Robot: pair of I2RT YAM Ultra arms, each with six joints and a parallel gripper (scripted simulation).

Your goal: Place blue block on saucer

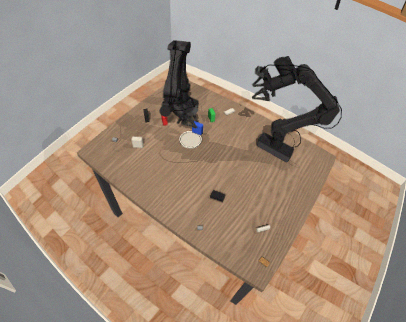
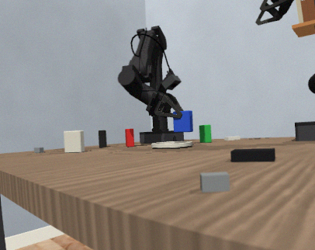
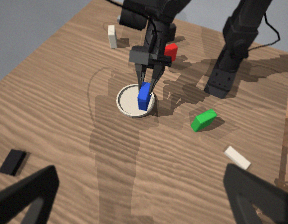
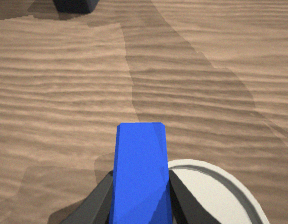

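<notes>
The blue block lies 2 cm below my right hand. From my right hand the other things lie so: green block: 17 cm behind, 2 cm to the right, 6 cm below; red block: 1 cm ahead, 22 cm to the right, 6 cm below; white saucer: 4 cm ahead, 1 cm to the right, 9 cm below.
</notes>
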